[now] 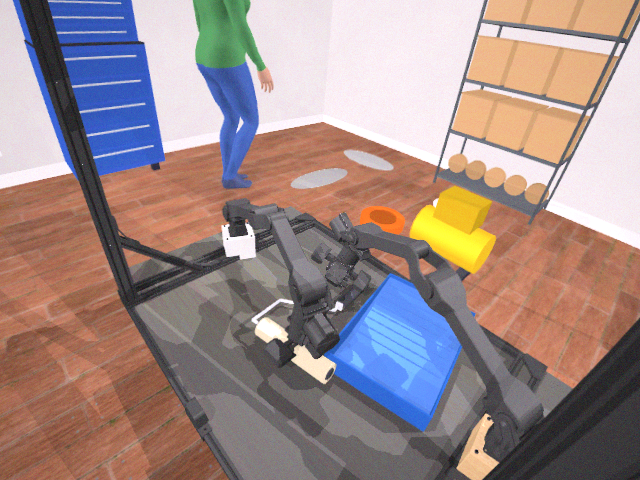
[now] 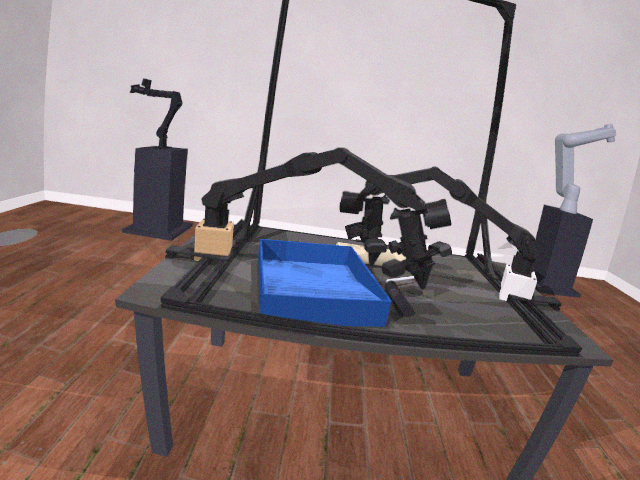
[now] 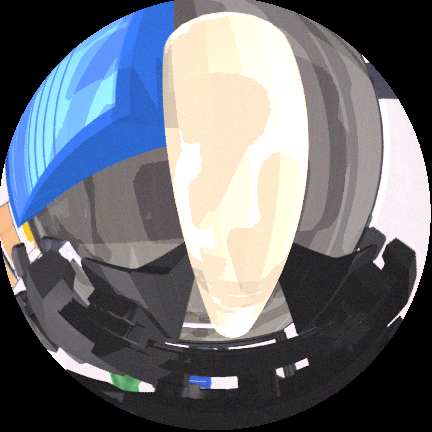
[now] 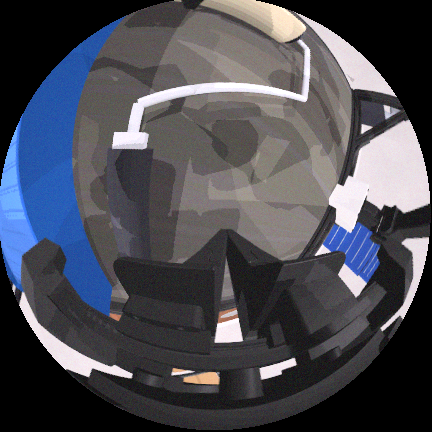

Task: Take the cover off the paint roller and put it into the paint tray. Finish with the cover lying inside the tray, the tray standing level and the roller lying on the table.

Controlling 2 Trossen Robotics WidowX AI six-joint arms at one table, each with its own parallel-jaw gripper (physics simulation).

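Frame: origin at the left arm's base, x back, y right, z up, level; millimetres.
Seen in the pictures: left gripper, fingertip midpoint: (image 1: 293,355) (image 2: 369,262); right gripper, fingertip midpoint: (image 2: 422,288) (image 4: 225,234); left arm's base at its link origin: (image 1: 237,231) (image 2: 521,272) (image 4: 360,210); right arm's base at its link origin: (image 1: 503,448) (image 2: 215,224).
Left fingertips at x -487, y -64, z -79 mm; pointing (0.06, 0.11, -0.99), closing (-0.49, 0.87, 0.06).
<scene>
Pixels of each thing's top centre, then the offset from my left fingertips to it. "spot": a spot on its surface instead.
- cream cover at its top centre: (image 3: 247,311) (image 1: 294,340) (image 2: 373,245) dx +2, dy -1, dz +57 mm
- blue paint tray at its top centre: (image 2: 316,265) (image 1: 407,330) dx -53, dy -298, dz +57 mm
- dark handle at a spot on its surface: (image 4: 130,200) spot: dx +141, dy -204, dz +28 mm
The cream cover (image 1: 315,364) (image 2: 389,257) (image 3: 235,125) (image 4: 270,20) is on the roller, beside the blue paint tray (image 1: 383,392) (image 2: 325,310) (image 3: 145,130) (image 4: 55,200). My left gripper (image 1: 293,347) (image 2: 373,262) (image 3: 233,240) is shut on the cover at its middle. The roller's white wire frame (image 1: 269,310) (image 2: 400,279) (image 4: 225,87) and dark handle (image 1: 353,293) (image 2: 400,300) (image 4: 130,200) lie on the table. My right gripper (image 1: 338,281) (image 2: 423,285) (image 4: 225,234) is shut and empty, above the table near the handle and frame. The tray stands level. The cover's inside is hidden.
The handle lies close beside the tray's side wall. A dark metal frame (image 2: 361,338) runs along the table's edge. The two arms reach close past each other. The white mount (image 1: 239,241) (image 2: 517,284) and the wooden mount (image 1: 478,452) (image 2: 213,238) carry the arms.
</scene>
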